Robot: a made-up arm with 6 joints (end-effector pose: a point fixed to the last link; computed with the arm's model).
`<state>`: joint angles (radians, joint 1 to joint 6).
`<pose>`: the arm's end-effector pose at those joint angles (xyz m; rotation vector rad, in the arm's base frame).
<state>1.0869 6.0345 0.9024 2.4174 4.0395 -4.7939</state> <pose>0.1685 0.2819 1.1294 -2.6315 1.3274 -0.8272</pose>
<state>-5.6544 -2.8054 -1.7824 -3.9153 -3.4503 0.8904</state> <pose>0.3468 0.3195 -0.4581 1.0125 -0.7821 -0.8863</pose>
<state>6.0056 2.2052 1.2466 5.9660 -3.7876 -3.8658</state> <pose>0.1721 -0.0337 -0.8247 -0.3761 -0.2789 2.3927</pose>
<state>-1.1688 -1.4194 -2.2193 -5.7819 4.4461 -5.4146</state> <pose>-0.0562 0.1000 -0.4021 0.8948 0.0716 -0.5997</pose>
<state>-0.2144 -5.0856 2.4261 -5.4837 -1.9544 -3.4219</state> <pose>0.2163 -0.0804 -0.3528 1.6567 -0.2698 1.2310</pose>
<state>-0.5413 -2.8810 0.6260 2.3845 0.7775 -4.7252</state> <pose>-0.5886 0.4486 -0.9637 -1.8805 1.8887 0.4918</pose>
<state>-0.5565 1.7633 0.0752 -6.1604 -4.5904 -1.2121</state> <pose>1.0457 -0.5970 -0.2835 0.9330 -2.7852 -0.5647</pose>
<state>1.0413 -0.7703 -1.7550 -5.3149 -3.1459 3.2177</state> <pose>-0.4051 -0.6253 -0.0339 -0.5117 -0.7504 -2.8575</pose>
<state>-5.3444 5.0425 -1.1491 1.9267 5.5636 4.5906</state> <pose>-0.6158 -0.8883 -0.3011 1.1075 -2.0367 1.4142</pose>
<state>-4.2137 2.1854 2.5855 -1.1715 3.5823 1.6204</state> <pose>0.0391 -0.2231 -0.1807 -0.3358 -1.8119 -0.6741</pose>
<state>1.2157 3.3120 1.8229 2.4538 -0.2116 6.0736</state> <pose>-0.3142 -0.7892 -0.0626 0.5183 1.2416 -2.4432</pose>
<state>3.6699 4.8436 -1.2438 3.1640 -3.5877 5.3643</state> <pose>0.6907 0.3655 -0.4277 0.6029 -0.6822 -0.3866</pose>
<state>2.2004 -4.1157 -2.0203 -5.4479 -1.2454 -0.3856</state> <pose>-0.2614 0.4205 0.5799 1.4547 0.3275 2.2116</pose>
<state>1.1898 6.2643 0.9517 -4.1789 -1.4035 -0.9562</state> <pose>0.2809 0.5647 1.0530 1.2004 1.6073 0.9794</pose>
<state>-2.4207 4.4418 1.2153 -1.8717 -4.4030 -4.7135</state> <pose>0.6802 0.6733 0.5234 0.0058 -2.1938 -1.1156</pose>
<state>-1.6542 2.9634 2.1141 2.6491 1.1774 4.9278</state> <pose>0.1316 0.6537 -0.2175 -2.2823 0.3346 -0.5621</pose>
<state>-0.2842 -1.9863 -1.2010 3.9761 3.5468 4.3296</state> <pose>-0.4492 0.1962 -0.7610 -0.3849 -0.2073 0.0613</pose>
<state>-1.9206 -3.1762 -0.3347 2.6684 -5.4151 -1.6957</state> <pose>-0.0638 -0.3730 -1.1559 1.9137 0.3223 -0.1798</pose>
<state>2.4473 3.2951 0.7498 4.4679 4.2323 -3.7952</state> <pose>0.4171 -0.5018 -0.8368 0.1381 -1.1326 0.8837</pose>
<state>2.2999 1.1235 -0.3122 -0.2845 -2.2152 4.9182</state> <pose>-0.6577 0.6527 0.8626 1.4692 0.0643 0.7488</pose>
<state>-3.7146 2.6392 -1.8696 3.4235 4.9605 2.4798</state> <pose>-0.7529 0.4142 0.1231 -2.4183 -0.2161 1.3661</pose>
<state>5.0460 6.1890 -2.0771 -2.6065 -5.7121 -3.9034</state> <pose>-0.2252 0.6683 0.1347 -1.1031 -2.3695 -0.1661</pose>
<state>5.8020 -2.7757 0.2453 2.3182 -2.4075 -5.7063</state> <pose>-0.5495 0.2696 -0.9148 0.4504 0.4825 -2.3207</pose>
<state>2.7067 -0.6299 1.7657 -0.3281 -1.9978 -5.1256</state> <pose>-0.2841 0.0630 0.9115 -0.4517 1.0765 -2.2084</pose>
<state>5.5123 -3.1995 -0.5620 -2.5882 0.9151 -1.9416</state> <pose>0.3901 -0.3900 -1.0422 1.6427 0.3557 0.2329</pose>
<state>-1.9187 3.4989 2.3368 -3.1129 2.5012 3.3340</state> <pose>0.2095 0.4848 0.1762 -2.5903 -1.5093 -0.2059</pose>
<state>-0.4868 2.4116 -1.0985 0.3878 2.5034 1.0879</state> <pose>0.9197 -0.4237 -0.1768 -1.4963 -1.8840 -0.1451</pose>
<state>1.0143 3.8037 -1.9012 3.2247 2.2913 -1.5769</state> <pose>0.1537 0.2985 -0.4659 -0.0476 -0.5210 2.4943</pose>
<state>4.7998 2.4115 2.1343 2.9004 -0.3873 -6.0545</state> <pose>-0.0168 0.4715 -0.3949 -1.1741 0.9656 1.4328</pose>
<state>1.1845 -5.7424 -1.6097 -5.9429 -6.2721 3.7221</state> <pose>-0.2051 -0.4145 0.9705 1.0944 0.1416 -0.9363</pose>
